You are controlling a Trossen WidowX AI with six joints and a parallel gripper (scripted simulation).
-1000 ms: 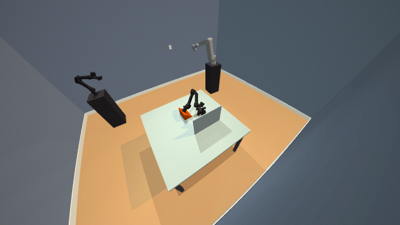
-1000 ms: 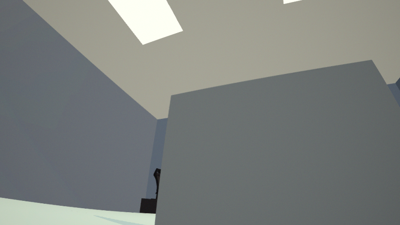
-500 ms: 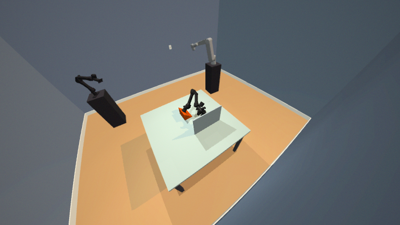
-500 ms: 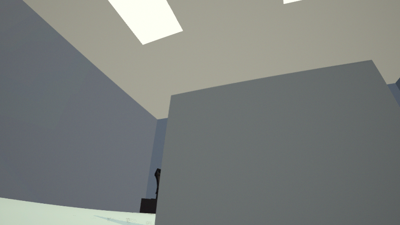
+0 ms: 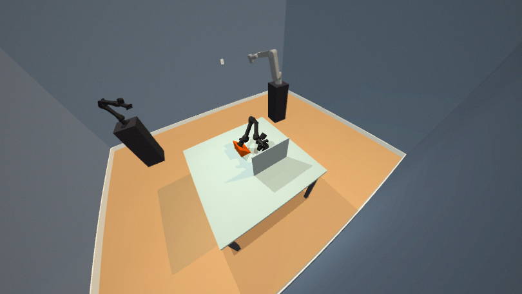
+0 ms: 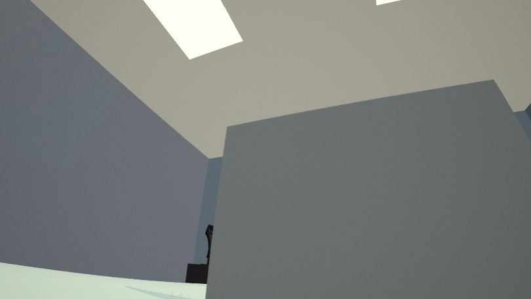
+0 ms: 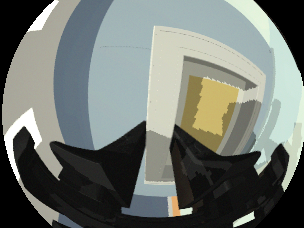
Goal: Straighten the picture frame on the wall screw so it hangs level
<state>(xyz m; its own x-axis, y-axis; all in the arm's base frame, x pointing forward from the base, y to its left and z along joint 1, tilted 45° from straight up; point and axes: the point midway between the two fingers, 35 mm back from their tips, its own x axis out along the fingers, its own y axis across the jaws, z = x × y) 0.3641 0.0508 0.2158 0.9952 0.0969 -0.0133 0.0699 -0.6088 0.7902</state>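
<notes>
My gripper tip is 50 mm above the picture frame. Round my gripper tip: wall panel: 70 mm below, 10 mm to the left, 10 mm ahead.
</notes>
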